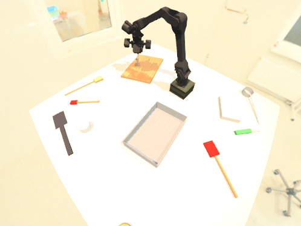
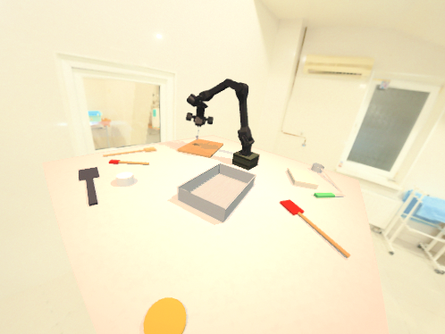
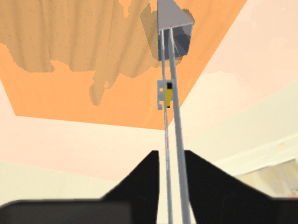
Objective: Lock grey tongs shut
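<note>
The yellow piece lies 2 cm ahead of my gripper tip, 1 cm to the left of it and 2 cm below it. Round my gripper tip: wooden board (1 cm behind, 4 cm to the left, 15 cm below); dark spatula (74 cm ahead, 15 cm below); roasting tin (44 cm ahead, 46 cm to the left, 13 cm below).
</note>
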